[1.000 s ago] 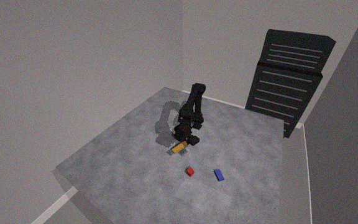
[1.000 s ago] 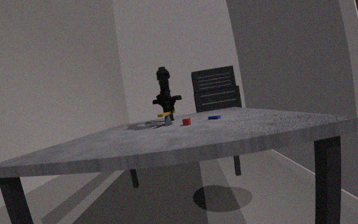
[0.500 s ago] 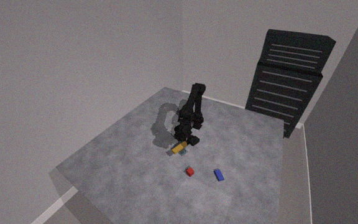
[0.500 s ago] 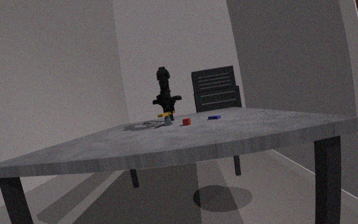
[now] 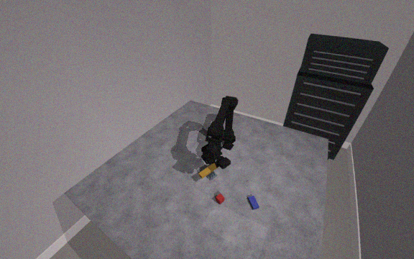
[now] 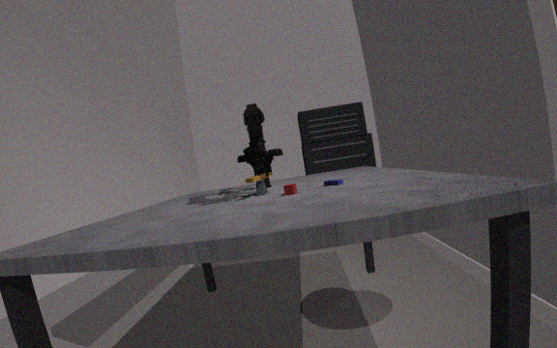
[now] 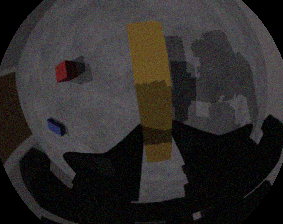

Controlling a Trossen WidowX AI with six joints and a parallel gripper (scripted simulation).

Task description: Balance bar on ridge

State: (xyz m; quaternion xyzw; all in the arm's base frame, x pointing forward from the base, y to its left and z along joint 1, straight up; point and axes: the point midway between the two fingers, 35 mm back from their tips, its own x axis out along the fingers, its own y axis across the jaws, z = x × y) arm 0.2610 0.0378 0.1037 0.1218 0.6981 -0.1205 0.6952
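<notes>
Now: gripper tip 30 mm short of the yellow bar and 10 mm to the left of it. Also, from my gripper tip: red cube: 150 mm ahead, 110 mm to the left, 50 mm below; then blue block: 80 mm ahead, 270 mm to the left, 60 mm below.
</notes>
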